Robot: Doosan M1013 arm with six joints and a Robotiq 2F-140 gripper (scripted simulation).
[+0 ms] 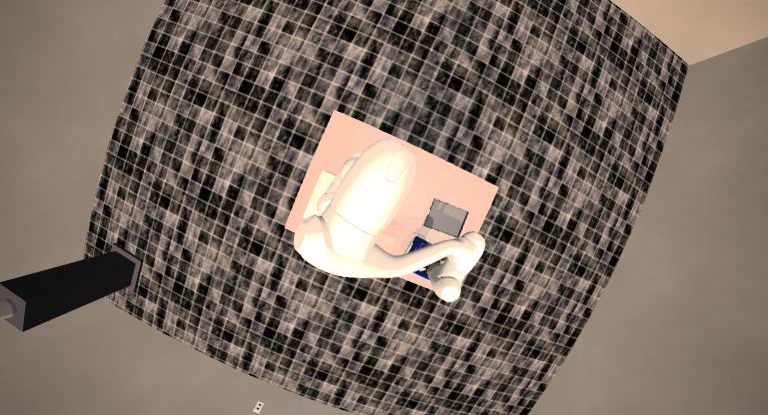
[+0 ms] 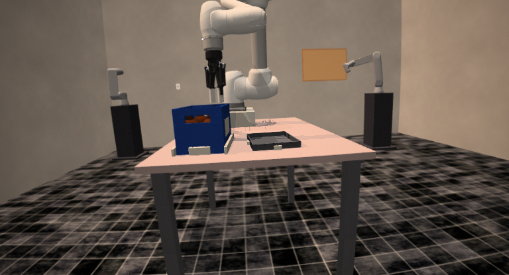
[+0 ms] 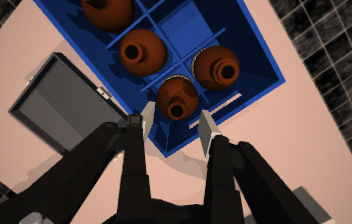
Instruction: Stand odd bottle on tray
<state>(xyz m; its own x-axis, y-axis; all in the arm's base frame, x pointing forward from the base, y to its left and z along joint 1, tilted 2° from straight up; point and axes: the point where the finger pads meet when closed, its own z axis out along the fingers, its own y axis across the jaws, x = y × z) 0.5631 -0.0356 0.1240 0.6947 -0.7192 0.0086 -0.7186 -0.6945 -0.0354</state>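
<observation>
My hand is 13 cm above the bottle. Round my hand: dark tray (8 cm ahead, 24 cm to the left, 20 cm below); then blue crate (9 cm ahead, 4 cm to the right, 13 cm below).
</observation>
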